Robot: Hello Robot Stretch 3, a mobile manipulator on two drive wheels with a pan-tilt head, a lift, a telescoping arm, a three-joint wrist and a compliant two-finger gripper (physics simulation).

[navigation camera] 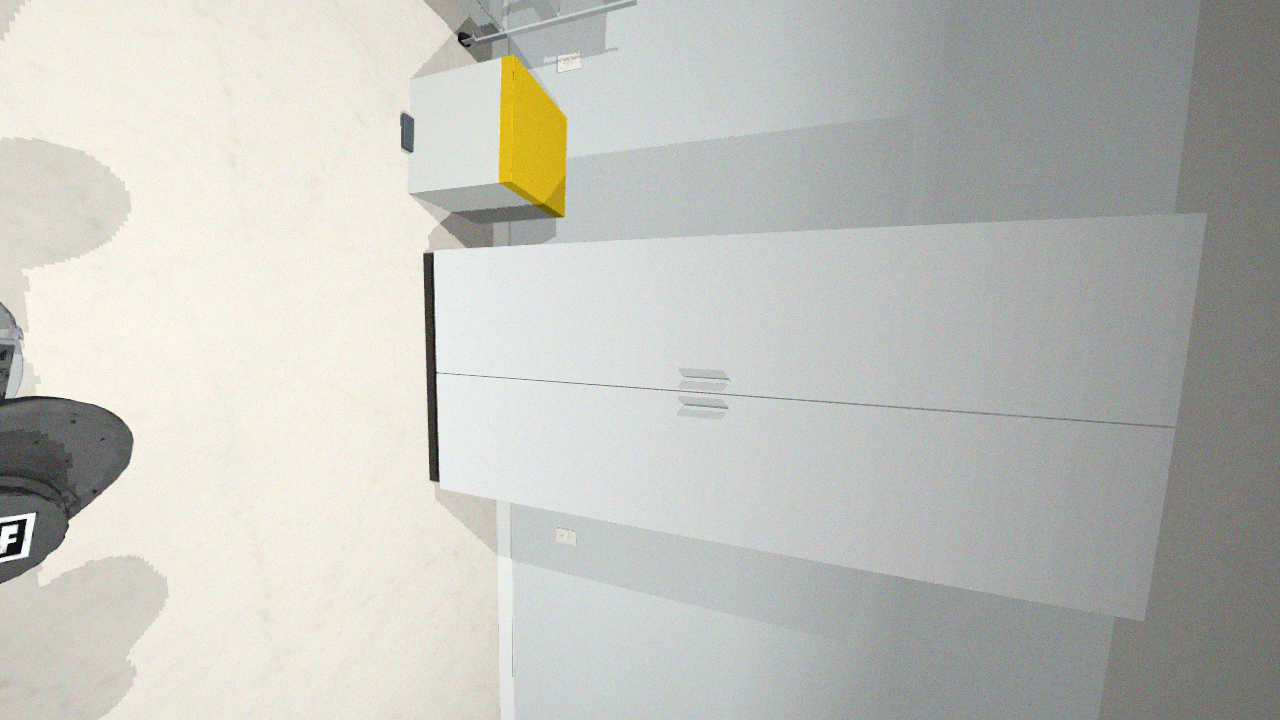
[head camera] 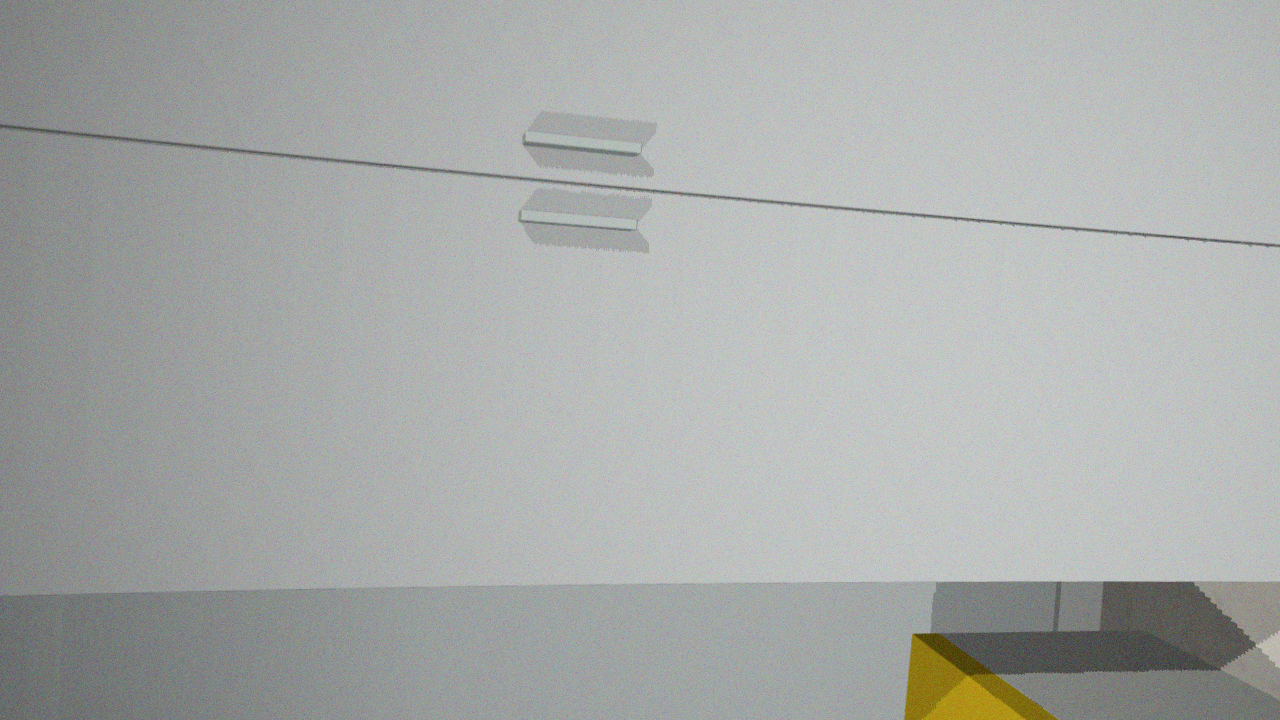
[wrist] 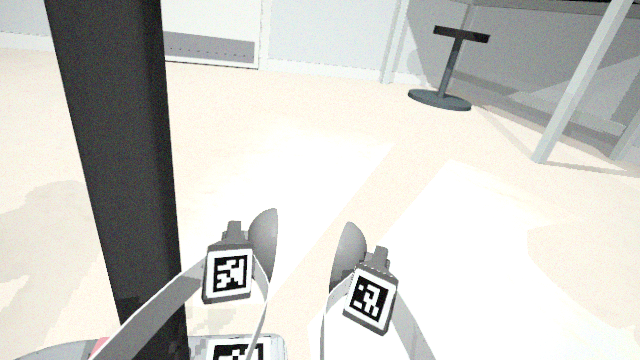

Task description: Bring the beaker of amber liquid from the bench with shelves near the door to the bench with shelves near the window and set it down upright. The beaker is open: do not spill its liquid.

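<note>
My gripper (wrist: 307,240) is open in the wrist view, its two grey fingertips apart with bare floor showing between them. The beaker of amber liquid does not show in these views. Part of a bench frame shows at the upper right of the wrist view, with a pale leg (wrist: 582,85); I cannot tell which bench it belongs to. No bench top with shelves shows in the head or navigation view.
A tall white two-door cabinet (head camera: 626,402) (navigation camera: 805,331) stands against the wall. Beside it is a white box-shaped bin with a yellow top (head camera: 962,694) (navigation camera: 532,134). A dark round-based stand (wrist: 452,65) is on the floor. My black mast (wrist: 120,150) crosses the wrist view.
</note>
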